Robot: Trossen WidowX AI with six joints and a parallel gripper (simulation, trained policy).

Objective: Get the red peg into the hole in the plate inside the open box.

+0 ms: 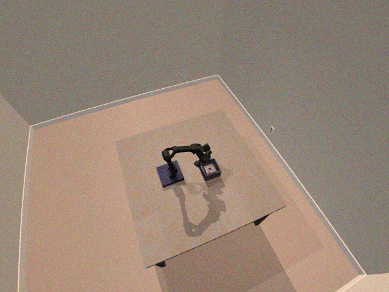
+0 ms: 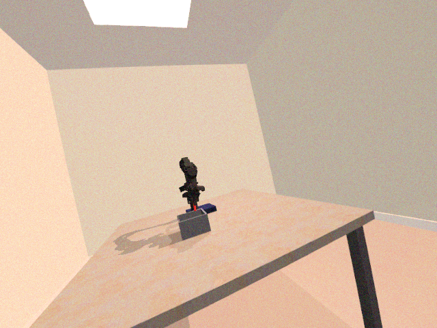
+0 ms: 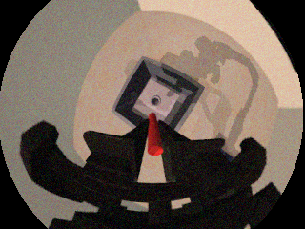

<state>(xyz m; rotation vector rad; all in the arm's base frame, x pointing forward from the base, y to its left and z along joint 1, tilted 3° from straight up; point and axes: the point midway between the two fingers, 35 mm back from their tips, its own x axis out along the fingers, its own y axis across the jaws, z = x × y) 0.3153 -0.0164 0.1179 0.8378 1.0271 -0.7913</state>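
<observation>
Right now my gripper tip is 10 mm below the red peg. The rest, counted from my gripper tip: plate 90 mm below, 30 mm to the right, 30 mm ahead; grey box 110 mm below, 30 mm to the right, 30 mm ahead.
</observation>
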